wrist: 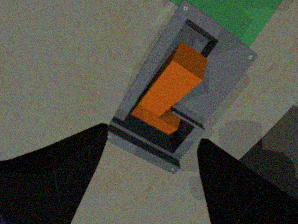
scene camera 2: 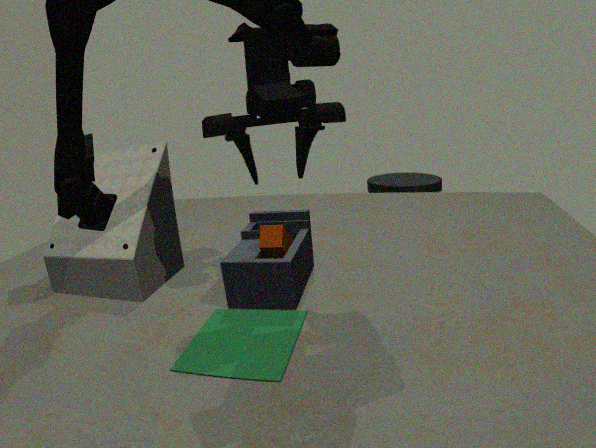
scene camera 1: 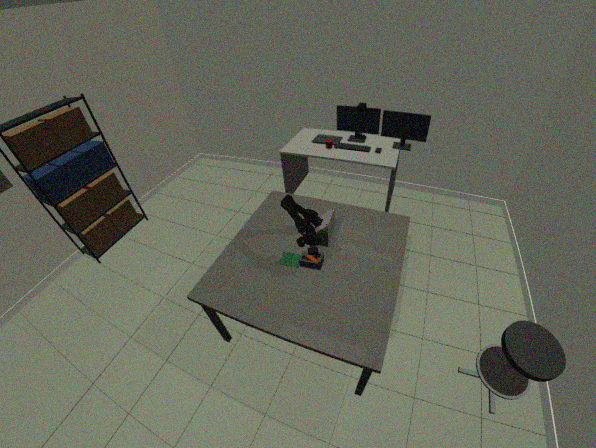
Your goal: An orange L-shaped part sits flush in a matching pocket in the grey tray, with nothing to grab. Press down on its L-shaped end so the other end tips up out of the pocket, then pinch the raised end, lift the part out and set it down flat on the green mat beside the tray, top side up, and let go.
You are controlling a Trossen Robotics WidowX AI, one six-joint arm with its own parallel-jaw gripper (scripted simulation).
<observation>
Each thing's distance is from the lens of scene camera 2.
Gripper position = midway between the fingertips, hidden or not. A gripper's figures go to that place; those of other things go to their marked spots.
gripper (scene camera 2: 278, 181): 58 cm
orange L-shaped part (scene camera 2: 274, 241): 54 cm
</observation>
